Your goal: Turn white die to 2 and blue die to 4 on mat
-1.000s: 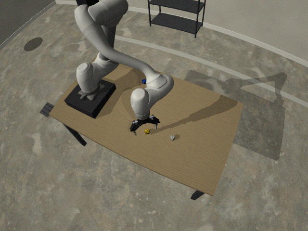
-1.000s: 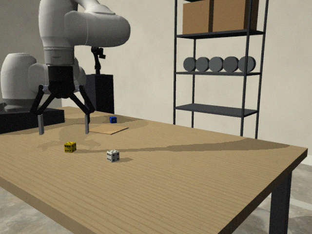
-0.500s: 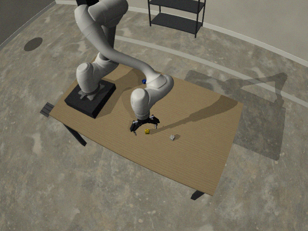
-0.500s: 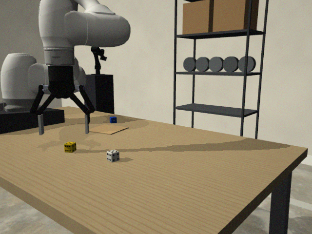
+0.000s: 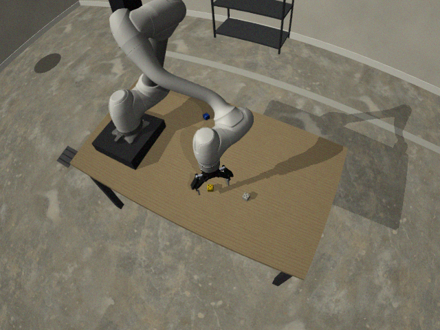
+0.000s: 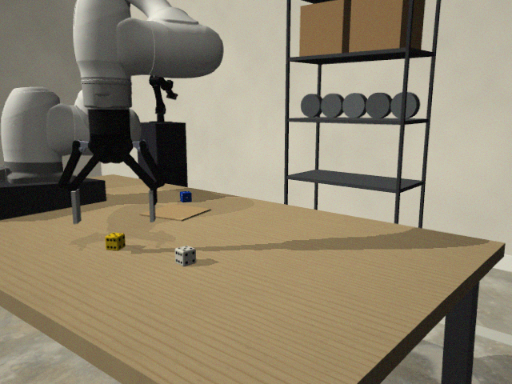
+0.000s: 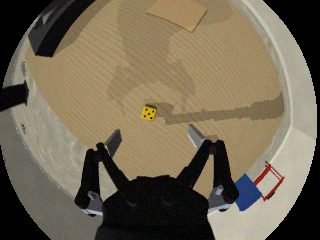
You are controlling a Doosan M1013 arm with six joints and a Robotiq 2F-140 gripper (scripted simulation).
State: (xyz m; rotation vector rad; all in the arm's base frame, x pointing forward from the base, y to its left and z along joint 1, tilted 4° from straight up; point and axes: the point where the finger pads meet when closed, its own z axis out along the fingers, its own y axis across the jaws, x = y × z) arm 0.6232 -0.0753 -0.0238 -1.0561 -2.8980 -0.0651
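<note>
Now: the white die 150 mm ahead of my hand, 60 mm to the left of it and 60 mm below it. Also, from my hand: blue die: 400 mm to the left, 300 mm behind, 60 mm below; then mat: 290 mm to the left, 200 mm behind, 70 mm below; then yellow die: 60 mm below, 30 mm behind, 10 mm to the left.
</note>
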